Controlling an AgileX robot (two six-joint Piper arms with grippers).
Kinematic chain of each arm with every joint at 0, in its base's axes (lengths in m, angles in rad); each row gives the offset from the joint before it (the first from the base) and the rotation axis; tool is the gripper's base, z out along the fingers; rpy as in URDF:
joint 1: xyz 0 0 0.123 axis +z
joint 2: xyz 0 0 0 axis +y
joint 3: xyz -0.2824 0 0.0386 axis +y
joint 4: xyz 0.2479 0 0.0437 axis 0.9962 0 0.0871
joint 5: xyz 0 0 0 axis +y
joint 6: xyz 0.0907 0 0.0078 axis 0.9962 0 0.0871
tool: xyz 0 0 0 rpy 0 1.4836 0
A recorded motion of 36 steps. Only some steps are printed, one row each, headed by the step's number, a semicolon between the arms.
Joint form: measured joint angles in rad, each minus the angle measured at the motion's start. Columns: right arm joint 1, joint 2, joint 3, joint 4, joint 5, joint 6; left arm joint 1, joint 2, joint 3, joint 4, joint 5, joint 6.
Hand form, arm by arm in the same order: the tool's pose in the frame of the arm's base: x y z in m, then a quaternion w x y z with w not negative. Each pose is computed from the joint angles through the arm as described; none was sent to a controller.
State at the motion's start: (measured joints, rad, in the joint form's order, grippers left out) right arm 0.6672 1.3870 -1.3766 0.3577 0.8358 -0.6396; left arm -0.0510 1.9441 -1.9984 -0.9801 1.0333 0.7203
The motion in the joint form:
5: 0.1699 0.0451 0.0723 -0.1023 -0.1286 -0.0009; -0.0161 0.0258 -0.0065 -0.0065 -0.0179 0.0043
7: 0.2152 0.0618 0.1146 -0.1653 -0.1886 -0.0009; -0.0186 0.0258 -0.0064 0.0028 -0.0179 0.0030
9: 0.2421 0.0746 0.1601 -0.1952 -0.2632 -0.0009; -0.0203 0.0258 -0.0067 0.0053 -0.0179 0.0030
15: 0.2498 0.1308 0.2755 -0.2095 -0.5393 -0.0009; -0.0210 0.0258 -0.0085 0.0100 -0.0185 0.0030
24: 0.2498 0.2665 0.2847 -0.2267 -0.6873 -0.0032; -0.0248 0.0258 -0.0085 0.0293 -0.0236 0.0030
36: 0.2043 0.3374 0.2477 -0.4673 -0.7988 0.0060; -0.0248 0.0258 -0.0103 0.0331 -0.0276 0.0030
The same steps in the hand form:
5: 0.2014 0.2457 0.3597 0.38357 -0.57103 0.70951 0.15294; 0.4389 -0.0942 0.3840 0.42636 0.22642 0.80571 -0.34319
7: 0.1967 0.2557 0.3440 0.38557 -0.59528 0.69265 0.13123; 0.4388 -0.0949 0.3834 0.42507 0.22850 0.80716 -0.33998
9: 0.1943 0.2626 0.3300 0.39378 -0.60500 0.68123 0.12183; 0.4387 -0.0956 0.3833 0.42475 0.22967 0.80732 -0.33923
15: 0.2047 0.2737 0.2935 0.44235 -0.58588 0.66947 0.11352; 0.4387 -0.0956 0.3836 0.42529 0.23088 0.80759 -0.33708
24: 0.2229 0.2938 0.2531 0.44593 -0.58654 0.66865 0.10004; 0.4389 -0.0963 0.3826 0.42535 0.23439 0.81005 -0.32857
36: 0.2506 0.2974 0.2460 0.48977 -0.62880 0.60320 0.02971; 0.4392 -0.0960 0.3830 0.42737 0.23425 0.81005 -0.32604

